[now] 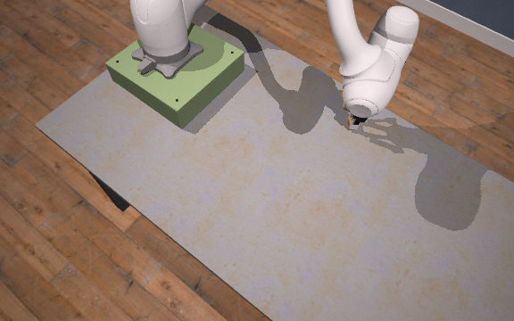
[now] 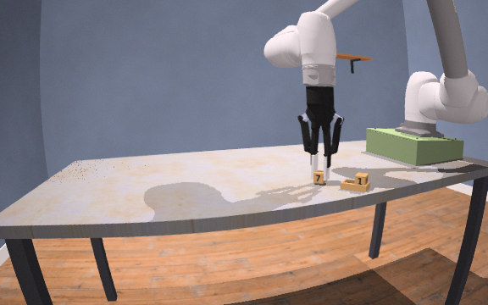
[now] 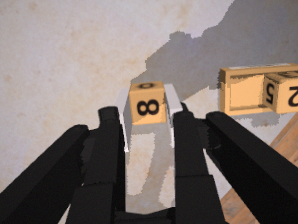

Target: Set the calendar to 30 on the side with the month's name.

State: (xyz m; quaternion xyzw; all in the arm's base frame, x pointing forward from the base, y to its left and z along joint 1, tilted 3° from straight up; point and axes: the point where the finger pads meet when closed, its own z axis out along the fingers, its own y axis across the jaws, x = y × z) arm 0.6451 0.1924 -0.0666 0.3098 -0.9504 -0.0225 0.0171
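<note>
Now: the wooden cube 30 mm below my hand. From my hand the other things lie so: wooden calendar tray (60 mm behind, 90 mm to the left, 40 mm below).
</note>
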